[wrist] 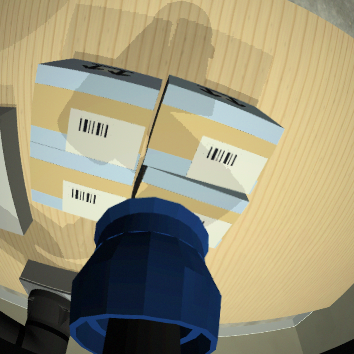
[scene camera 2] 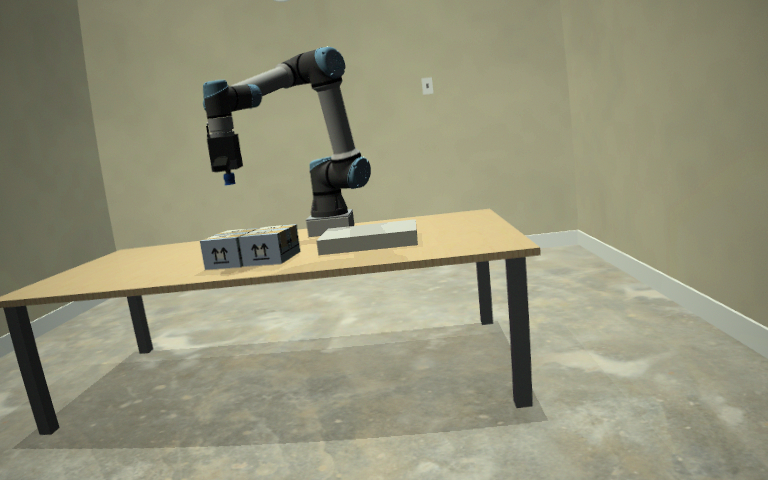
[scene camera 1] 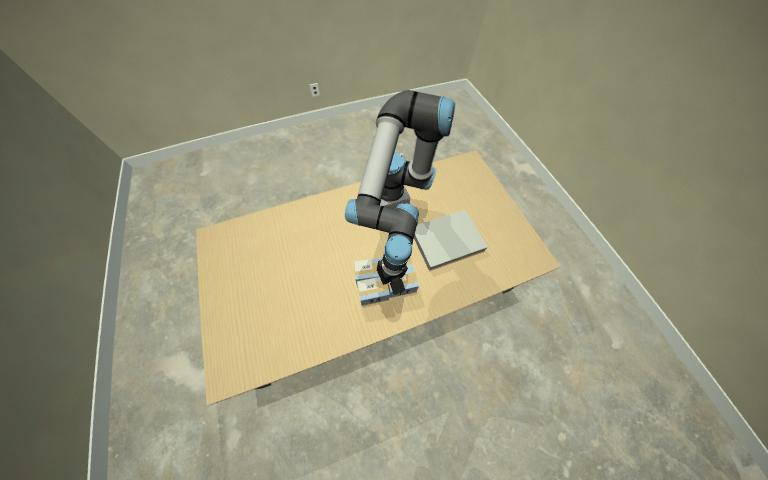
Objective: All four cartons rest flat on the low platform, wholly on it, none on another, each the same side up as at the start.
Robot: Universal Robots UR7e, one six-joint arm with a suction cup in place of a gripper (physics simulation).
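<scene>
My suction cup is holding nothing, and on the table there rests a low grey platform.
</scene>
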